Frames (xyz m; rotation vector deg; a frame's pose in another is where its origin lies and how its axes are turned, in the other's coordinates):
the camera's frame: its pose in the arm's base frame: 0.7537 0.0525 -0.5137 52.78 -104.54 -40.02
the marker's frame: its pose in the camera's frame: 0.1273 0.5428 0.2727 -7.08 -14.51 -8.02
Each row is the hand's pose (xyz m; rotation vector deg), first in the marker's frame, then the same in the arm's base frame.
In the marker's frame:
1: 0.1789 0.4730 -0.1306 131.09 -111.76 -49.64
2: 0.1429 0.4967 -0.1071 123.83 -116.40 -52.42
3: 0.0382 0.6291 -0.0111 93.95 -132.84 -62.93
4: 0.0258 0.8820 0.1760 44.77 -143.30 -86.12
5: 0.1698 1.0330 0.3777 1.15 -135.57 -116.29
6: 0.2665 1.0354 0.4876 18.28 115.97 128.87
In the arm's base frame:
1: 0.2296 0.2651 0.3803 -27.87 52.96 -26.60
2: 0.2206 0.3134 0.3824 -26.78 52.73 -20.54
3: 0.1559 0.4892 0.4336 -21.34 48.93 2.76
4: -0.0574 0.6678 0.5809 -18.38 33.56 37.20
5: -0.3317 0.6776 0.6751 -22.64 7.63 62.66
6: -0.4709 0.6348 0.6610 -28.08 -11.82 70.96

